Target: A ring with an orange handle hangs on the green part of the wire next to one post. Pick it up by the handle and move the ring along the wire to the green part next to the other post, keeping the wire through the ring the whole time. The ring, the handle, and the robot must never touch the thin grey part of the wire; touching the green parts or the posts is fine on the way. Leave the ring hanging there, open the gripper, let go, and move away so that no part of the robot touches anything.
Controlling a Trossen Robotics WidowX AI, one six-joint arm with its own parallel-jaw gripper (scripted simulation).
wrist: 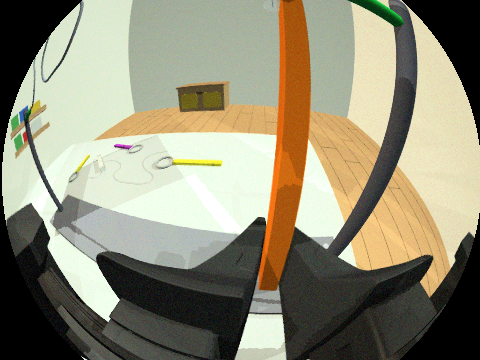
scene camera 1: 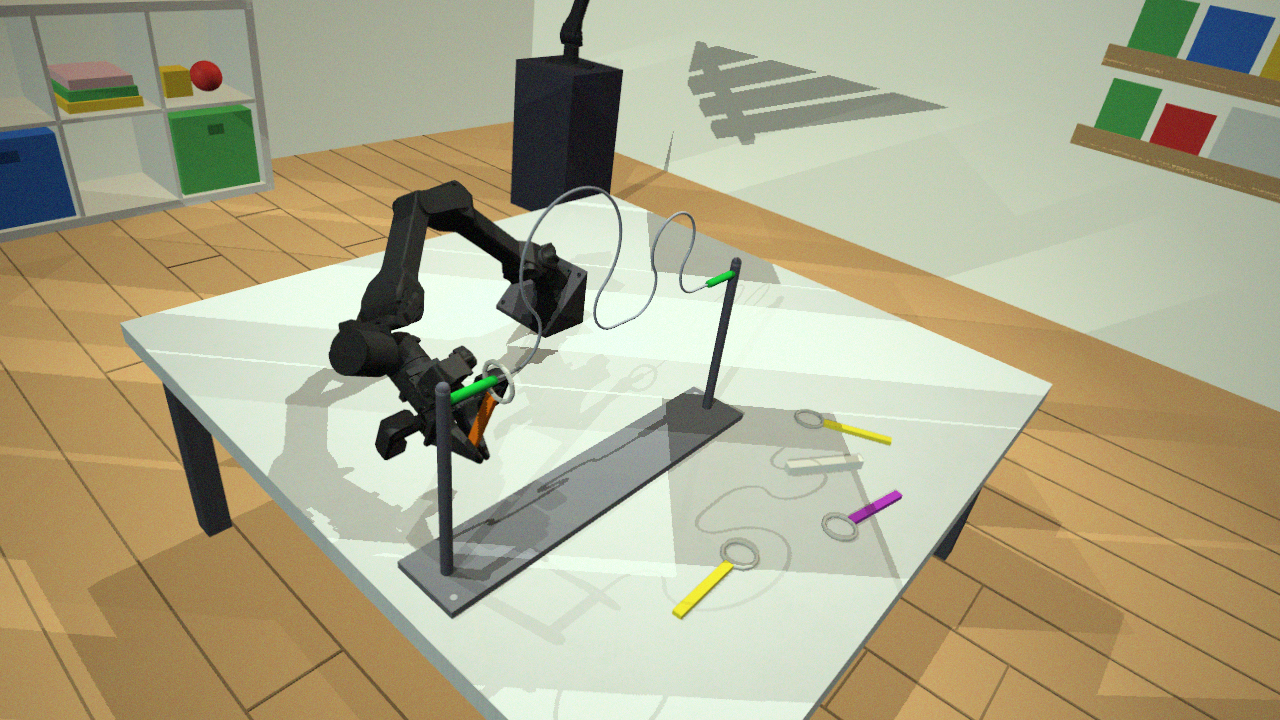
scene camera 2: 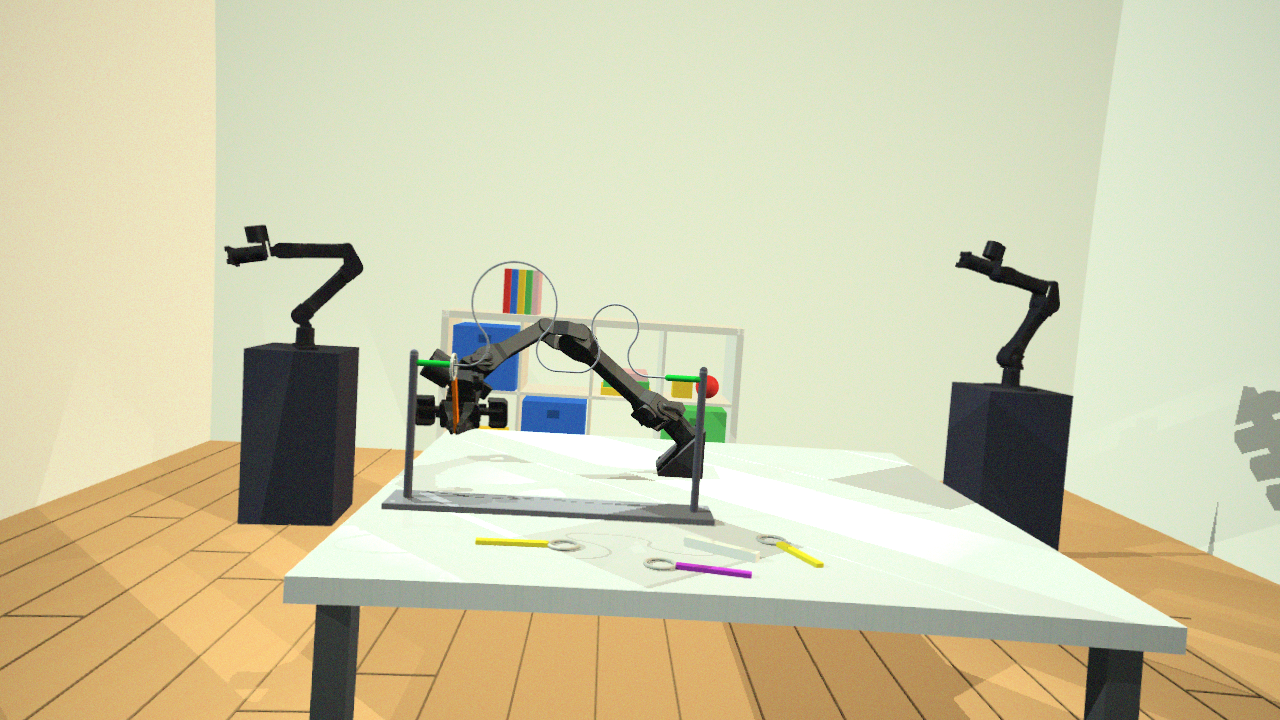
Path:
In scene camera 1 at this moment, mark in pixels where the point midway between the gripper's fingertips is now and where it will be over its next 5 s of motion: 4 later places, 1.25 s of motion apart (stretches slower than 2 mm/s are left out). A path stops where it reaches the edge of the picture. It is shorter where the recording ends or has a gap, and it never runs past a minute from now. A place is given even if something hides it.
My gripper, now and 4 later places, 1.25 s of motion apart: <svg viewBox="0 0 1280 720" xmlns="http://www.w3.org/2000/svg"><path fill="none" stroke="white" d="M485 460L527 414L582 326L589 255L583 219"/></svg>

